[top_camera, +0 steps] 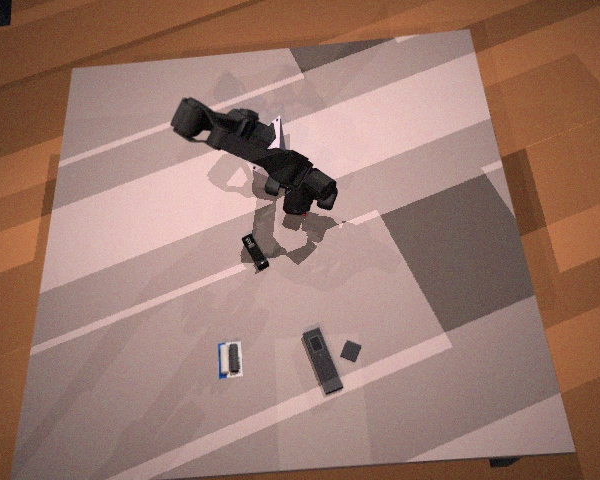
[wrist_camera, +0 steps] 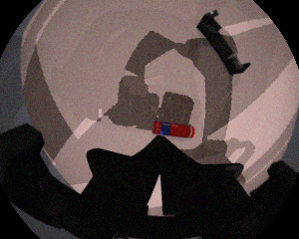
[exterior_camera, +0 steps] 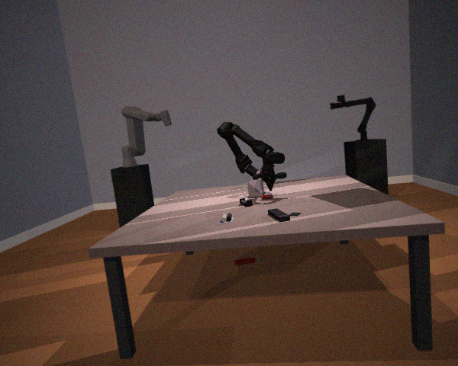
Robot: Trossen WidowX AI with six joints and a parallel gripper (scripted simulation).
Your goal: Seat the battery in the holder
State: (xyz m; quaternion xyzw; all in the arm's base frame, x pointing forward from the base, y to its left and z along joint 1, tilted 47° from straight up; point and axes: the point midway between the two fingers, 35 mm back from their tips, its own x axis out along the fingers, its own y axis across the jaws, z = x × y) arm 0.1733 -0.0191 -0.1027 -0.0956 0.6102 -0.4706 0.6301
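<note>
Now: the battery 3 cm below my gripper tip, 2 cm to the right of it and 1 cm behind it. Also, from my gripper tip: small dark square (41 cm ahead, 5 cm to the left, 4 cm below); long black bar (43 cm ahead, 3 cm to the right, 3 cm below).
</note>
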